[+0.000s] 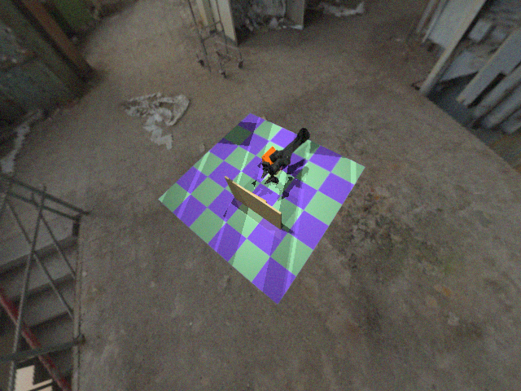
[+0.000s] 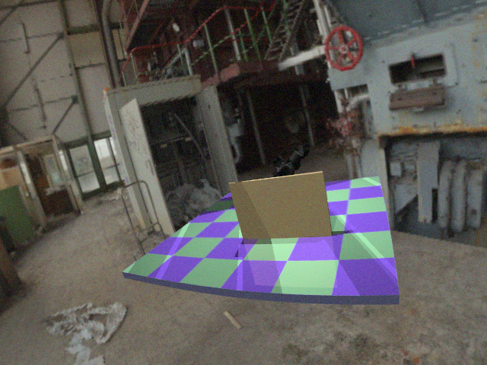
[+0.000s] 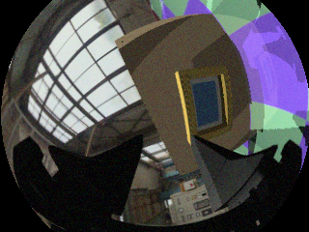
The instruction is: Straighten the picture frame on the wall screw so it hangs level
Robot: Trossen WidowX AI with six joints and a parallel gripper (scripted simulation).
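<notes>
Now: gripper tip 110 mm short of the picture frame, 110 mm above it and 40 mm to the right of it. Also, from my gripper tip: tan wall board: 130 mm ahead, 120 mm below, 20 mm to the left.
</notes>
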